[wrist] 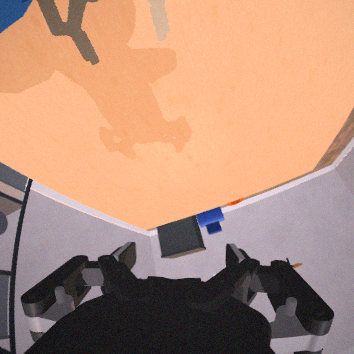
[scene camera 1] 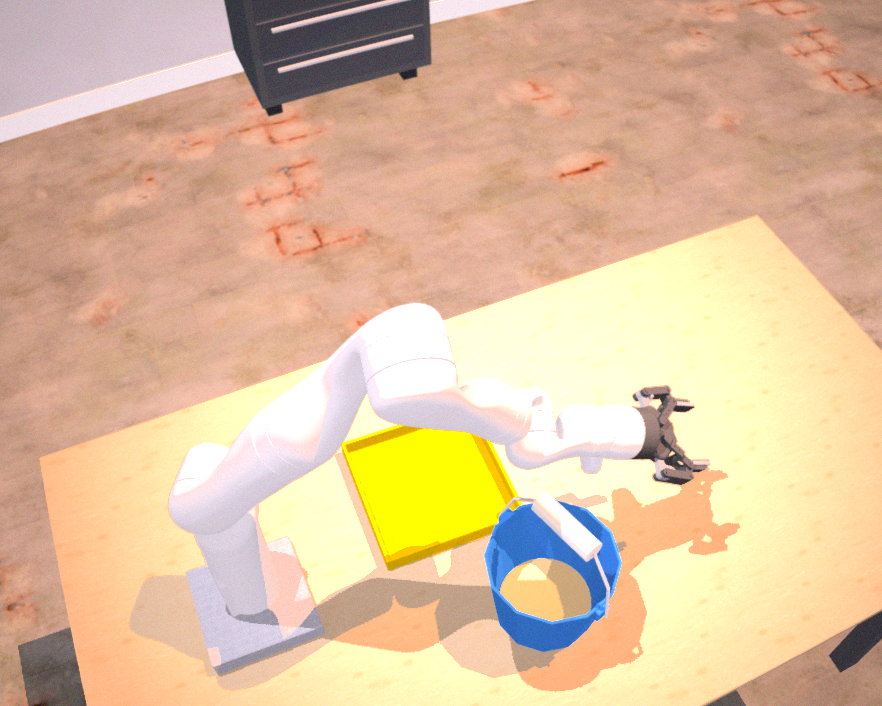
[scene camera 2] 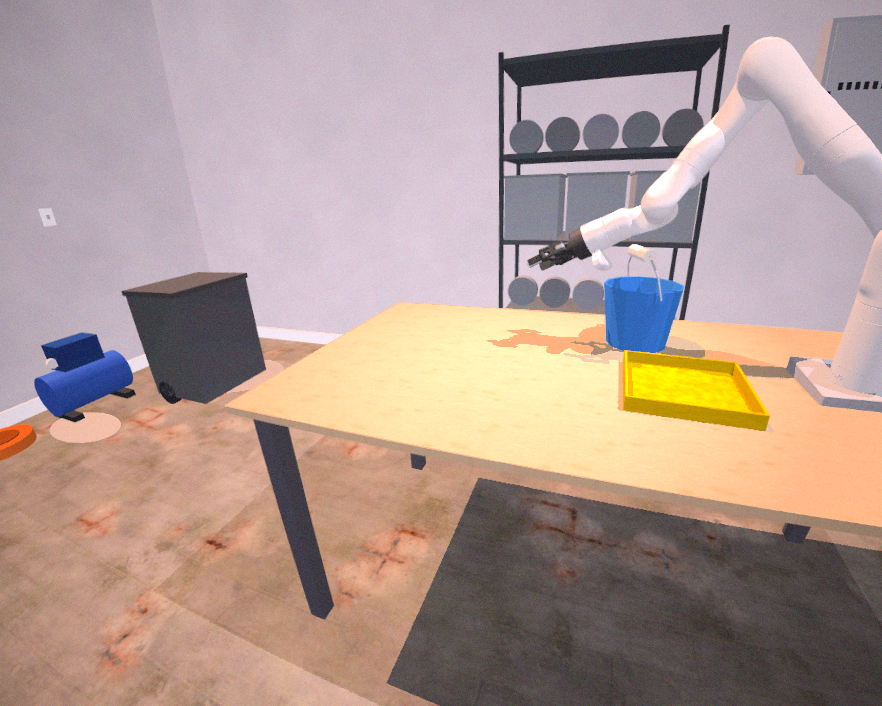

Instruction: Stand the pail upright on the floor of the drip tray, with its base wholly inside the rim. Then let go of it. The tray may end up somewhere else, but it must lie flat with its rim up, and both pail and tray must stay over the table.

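Frame: origin at the arm's base, x right, y back, z down, level; centimetres.
Seen in the pictures: gripper, between the fingertips: (wrist: 179, 253) (scene camera 1: 698, 435) (scene camera 2: 534, 265); arm's base, origin of its link: (scene camera 1: 251, 588) (scene camera 2: 854, 381).
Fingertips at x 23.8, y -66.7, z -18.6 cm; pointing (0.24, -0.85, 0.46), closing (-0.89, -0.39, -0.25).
Observation:
Offsets run from my fingertips to a thing's top centre. Level surfaces: height alone.
The blue pail (scene camera 1: 544, 631) (scene camera 2: 639, 316) (wrist: 11, 14) stands upright on the table beside the drip tray, outside its rim. Its wire handle is raised over the opening, with a white grip @(dx +2.1, dy +27.0, dz -4.5 cm) (scene camera 1: 566, 526) (scene camera 2: 641, 252). The yellow drip tray @(dx -25.7, dy +31.9, dz +18.4 cm) (scene camera 1: 434, 493) (scene camera 2: 691, 390) lies flat, rim up, between the pail and the arm's base side. A near corner of it is partly hidden by the pail in scene camera 1; whether they touch I cannot tell. My gripper (scene camera 1: 692, 435) (scene camera 2: 539, 262) (wrist: 179, 253) is open and empty, raised above the table beyond the pail, pointing away from the arm's base.
The arm's base plate (scene camera 1: 297, 631) (scene camera 2: 845, 397) stands on the table @(dz +21.6 cm) (scene camera 1: 765, 294) (scene camera 2: 441, 382), on the tray's other side from the gripper. The forearm passes above the tray's edge and near the pail. A shelf rack (scene camera 2: 501, 184) stands behind the table.

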